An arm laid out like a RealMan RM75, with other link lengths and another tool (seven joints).
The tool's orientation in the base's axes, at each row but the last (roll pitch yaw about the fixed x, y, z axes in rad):
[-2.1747 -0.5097 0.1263]
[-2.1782 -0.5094 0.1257]
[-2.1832 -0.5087 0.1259]
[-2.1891 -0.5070 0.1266]
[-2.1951 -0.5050 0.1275]
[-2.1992 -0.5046 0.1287]
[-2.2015 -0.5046 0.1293]
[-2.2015 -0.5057 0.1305]
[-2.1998 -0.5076 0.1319]
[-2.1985 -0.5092 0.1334]
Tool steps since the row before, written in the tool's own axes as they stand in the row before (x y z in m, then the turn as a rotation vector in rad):
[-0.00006 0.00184 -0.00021 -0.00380 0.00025 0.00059]
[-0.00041 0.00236 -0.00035 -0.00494 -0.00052 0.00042]
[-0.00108 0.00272 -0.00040 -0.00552 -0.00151 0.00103]
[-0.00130 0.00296 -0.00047 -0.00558 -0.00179 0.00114]
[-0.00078 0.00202 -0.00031 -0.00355 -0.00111 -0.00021]
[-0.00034 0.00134 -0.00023 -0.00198 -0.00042 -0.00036]
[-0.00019 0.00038 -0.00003 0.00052 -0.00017 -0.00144]
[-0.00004 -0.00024 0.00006 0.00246 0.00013 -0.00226]
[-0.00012 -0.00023 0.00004 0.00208 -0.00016 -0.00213]
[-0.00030 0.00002 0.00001 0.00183 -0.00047 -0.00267]
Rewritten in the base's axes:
[0.00078 -0.00113 -0.00125 -0.00307 -0.00004 -0.00233]
[0.00069 -0.00156 -0.00172 -0.00445 0.00008 -0.00225]
[0.00027 -0.00187 -0.00227 -0.00531 0.00105 -0.00213]
[0.00017 -0.00209 -0.00250 -0.00547 0.00129 -0.00201]
[0.00020 -0.00142 -0.00165 -0.00363 0.00002 -0.00082]
[0.00028 -0.00095 -0.00099 -0.00198 -0.00030 -0.00047]
[0.00001 -0.00025 -0.00035 0.00012 -0.00106 0.00111]
[-0.00014 0.00017 0.00012 0.00179 -0.00168 0.00227]
[-0.00020 0.00014 0.00008 0.00135 -0.00146 0.00222]
[-0.00025 -0.00004 -0.00017 0.00089 -0.00178 0.00259]

